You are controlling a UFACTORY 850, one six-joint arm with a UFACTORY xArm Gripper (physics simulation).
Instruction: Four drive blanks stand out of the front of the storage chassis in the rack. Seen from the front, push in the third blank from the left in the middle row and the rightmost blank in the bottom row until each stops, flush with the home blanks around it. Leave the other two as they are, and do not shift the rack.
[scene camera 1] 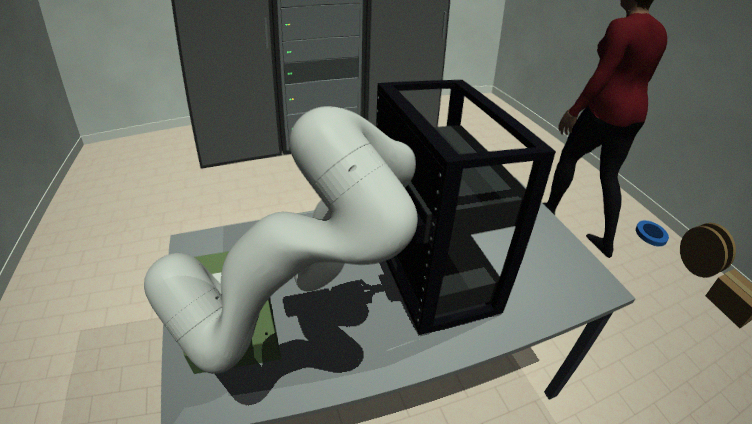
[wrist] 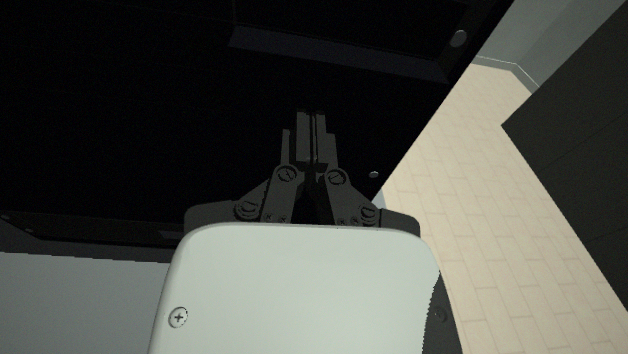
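The black rack (scene camera 1: 454, 181) stands upright on the table, its front turned toward the arm. In the wrist view the rack's front is very dark; a faintly lit bluish strip (wrist: 340, 55) crosses its upper part, and single blanks cannot be told apart. My gripper (wrist: 307, 127) is shut and empty, its fingertips pointing at the dark front, below that strip and left of the rack's right edge. Whether the tips touch a blank cannot be told. In the scene view the arm hides the gripper and most of the front; a dark edge (scene camera 1: 422, 213) stands out from the front beside the arm.
The grey table (scene camera 1: 568, 284) carries the rack and the green base plate (scene camera 1: 264, 321) under the arm. Tall dark cabinets (scene camera 1: 226, 79) stand behind. A person in a red top (scene camera 1: 631, 68) is beyond the rack on the right. A blue ring (scene camera 1: 640, 234) lies on the floor.
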